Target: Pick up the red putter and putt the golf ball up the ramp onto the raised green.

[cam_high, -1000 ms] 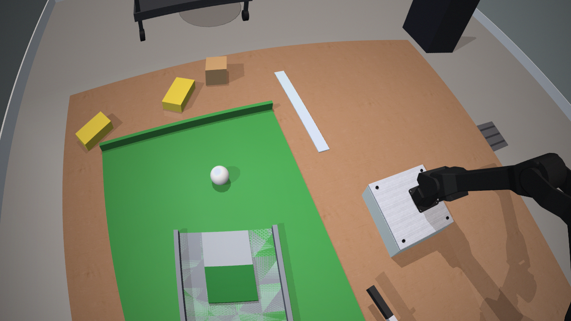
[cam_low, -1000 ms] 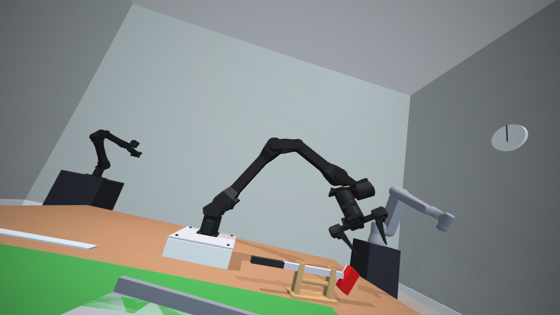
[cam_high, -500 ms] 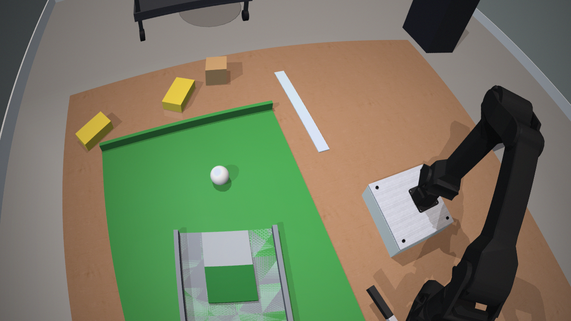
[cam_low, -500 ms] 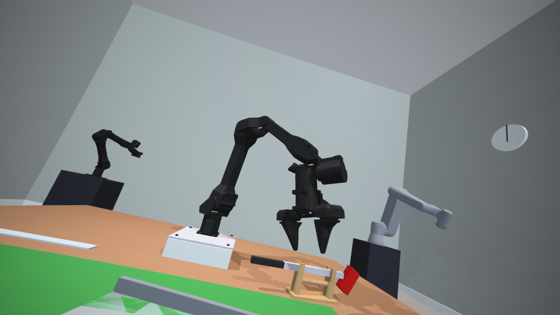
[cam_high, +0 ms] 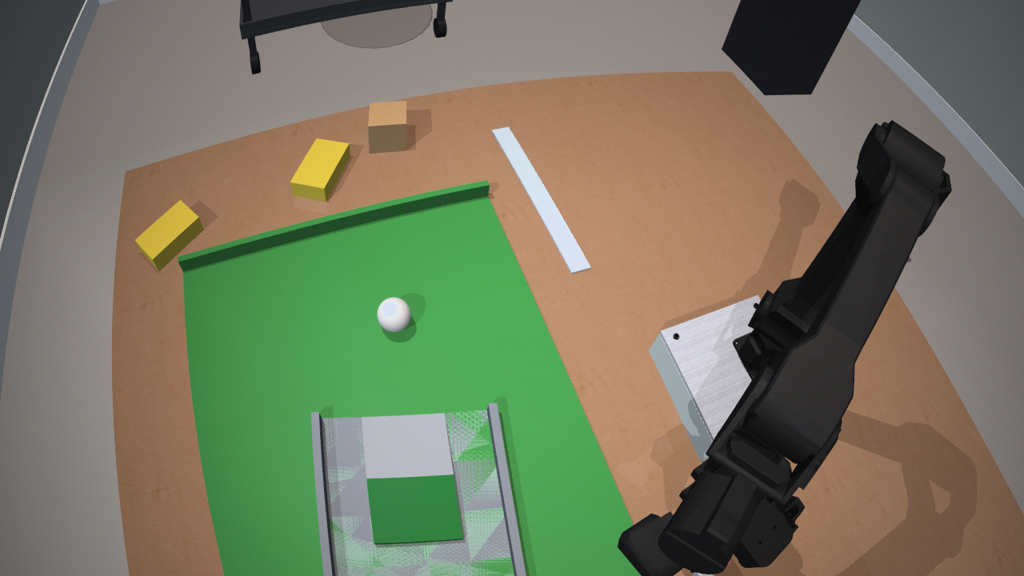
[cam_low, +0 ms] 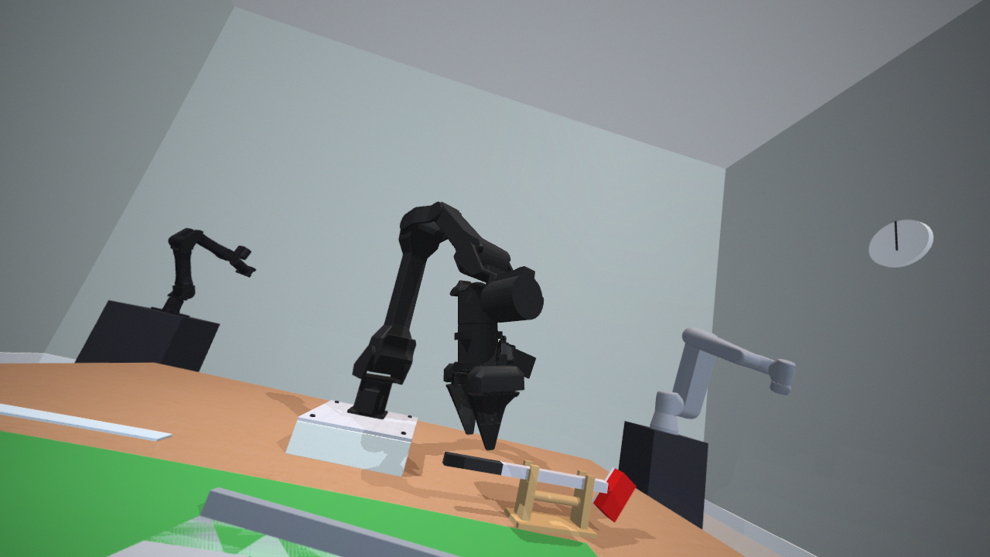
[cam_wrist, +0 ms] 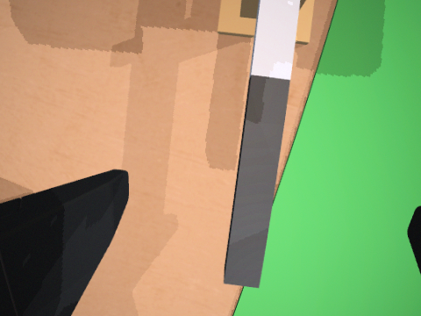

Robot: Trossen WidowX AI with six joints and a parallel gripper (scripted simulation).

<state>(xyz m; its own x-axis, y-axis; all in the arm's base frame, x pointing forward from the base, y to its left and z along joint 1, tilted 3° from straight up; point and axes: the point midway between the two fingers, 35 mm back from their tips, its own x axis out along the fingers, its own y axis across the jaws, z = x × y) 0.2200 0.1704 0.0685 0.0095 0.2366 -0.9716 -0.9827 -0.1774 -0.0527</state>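
My gripper tip is now 130 mm to the right of the wooden stand, 60 mm above it and 30 mm past it. From my gripper tip the other things lie so: white strip: 550 mm to the right, 90 mm below, 60 mm behind; green mat: 260 mm ahead, 210 mm to the right, 90 mm below; white golf ball: 390 mm to the right, 200 mm ahead, 60 mm below.
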